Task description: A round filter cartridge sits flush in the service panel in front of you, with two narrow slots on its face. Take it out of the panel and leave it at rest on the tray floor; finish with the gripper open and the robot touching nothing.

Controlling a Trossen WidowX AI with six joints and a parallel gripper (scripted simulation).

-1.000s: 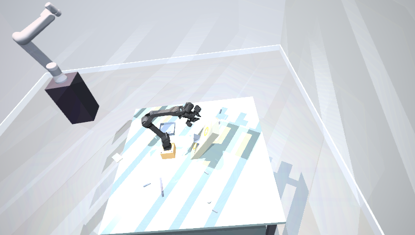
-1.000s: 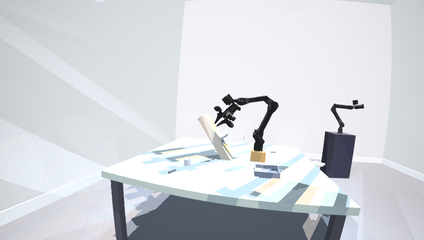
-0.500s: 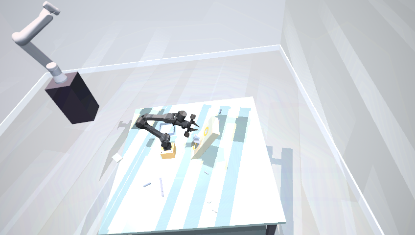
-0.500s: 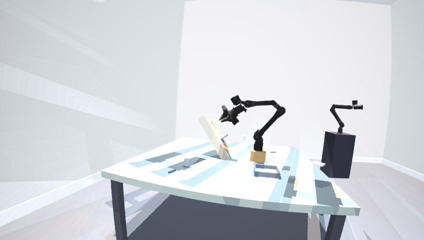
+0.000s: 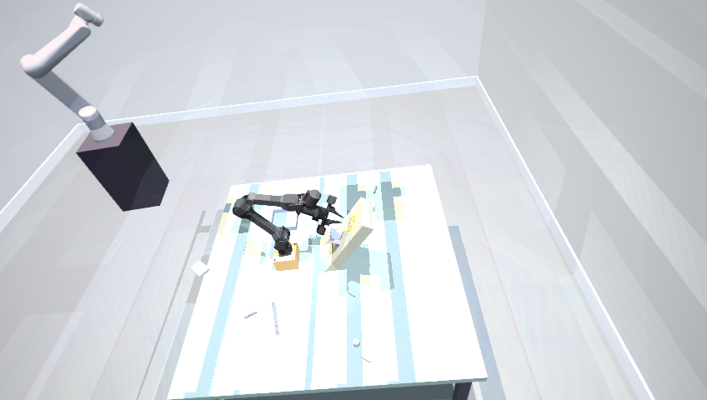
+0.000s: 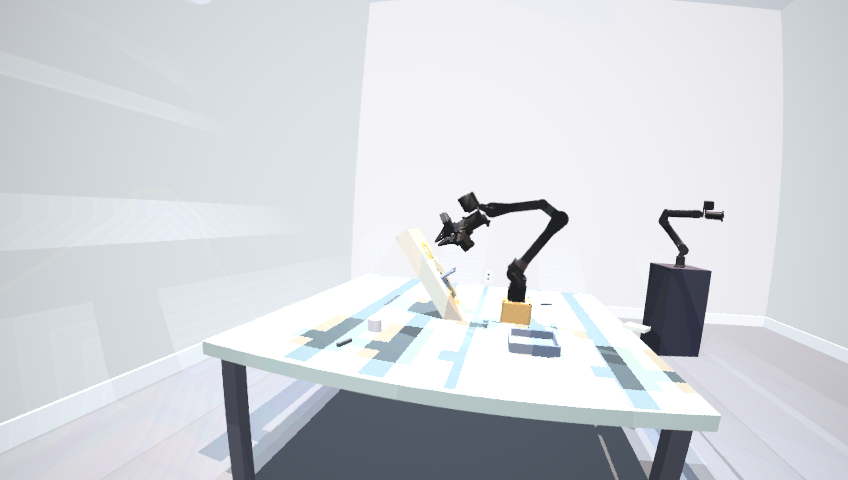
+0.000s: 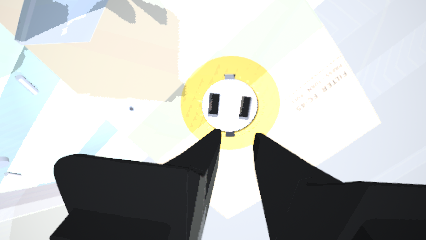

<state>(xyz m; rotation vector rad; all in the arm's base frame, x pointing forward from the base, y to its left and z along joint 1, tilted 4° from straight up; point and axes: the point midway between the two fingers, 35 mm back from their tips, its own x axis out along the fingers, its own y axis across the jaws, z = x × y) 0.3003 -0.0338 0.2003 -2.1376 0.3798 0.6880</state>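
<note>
Now: gripper tip 50 mm short of the round filter cartridge and 40 mm above it. Also, from my gripper tip: cream service panel: 110 mm below; blue-grey tray: 350 mm behind, 310 mm to the left, 260 mm below.
</note>
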